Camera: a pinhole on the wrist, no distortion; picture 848 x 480 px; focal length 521.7 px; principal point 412.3 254.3 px. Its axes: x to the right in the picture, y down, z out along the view. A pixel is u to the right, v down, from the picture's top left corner.
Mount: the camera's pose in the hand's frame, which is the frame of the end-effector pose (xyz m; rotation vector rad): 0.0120 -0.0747 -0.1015 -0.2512 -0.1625 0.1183
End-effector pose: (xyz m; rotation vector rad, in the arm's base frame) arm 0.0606 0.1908 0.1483 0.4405 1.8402 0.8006
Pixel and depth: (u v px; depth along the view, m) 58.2 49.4 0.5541
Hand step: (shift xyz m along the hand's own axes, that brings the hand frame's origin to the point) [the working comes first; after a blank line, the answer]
In the camera's frame: -0.3761 -0.2176 0.5541

-0.4323 -0.2038 0.4293
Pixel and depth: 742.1 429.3 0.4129
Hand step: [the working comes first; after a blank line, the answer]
In the camera's frame: 0.2610 0.1385 0.4129

0.1825 0.1921 0.2954
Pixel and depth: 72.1 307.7 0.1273
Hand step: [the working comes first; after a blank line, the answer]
In the camera's frame: -0.0830 0.0130 0.1273

-0.0928 -0.0433 0.0048
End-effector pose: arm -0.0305 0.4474 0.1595 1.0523 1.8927 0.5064
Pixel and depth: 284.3 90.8 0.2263
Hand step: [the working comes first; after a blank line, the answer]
In the camera's frame: -0.0555 -0.0709 0.2263

-0.0751 -0.0968 0.1249
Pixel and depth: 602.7 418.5 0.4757
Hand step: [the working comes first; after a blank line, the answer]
In the camera's frame: 0.1736 0.1497 0.4757

0.0848 0.2059 0.3399
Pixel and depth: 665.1 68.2 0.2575
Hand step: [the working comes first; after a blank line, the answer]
In the camera's frame: 0.1248 -0.0919 0.2575

0.0982 -0.0849 0.1862
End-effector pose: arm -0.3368 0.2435 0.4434 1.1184 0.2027 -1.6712
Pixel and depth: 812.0 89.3 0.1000
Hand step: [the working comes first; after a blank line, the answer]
In the camera's frame: 0.0766 -0.0316 0.1000

0.0727 -0.0709 0.0133
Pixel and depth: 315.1 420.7 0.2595
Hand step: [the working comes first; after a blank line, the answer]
In the camera's frame: -0.0483 0.0828 0.2595

-0.0886 0.0599 0.1183
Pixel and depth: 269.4 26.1 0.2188
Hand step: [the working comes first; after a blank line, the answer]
In the camera's frame: -0.0599 -0.0957 0.2188

-0.0757 -0.1230 0.1234
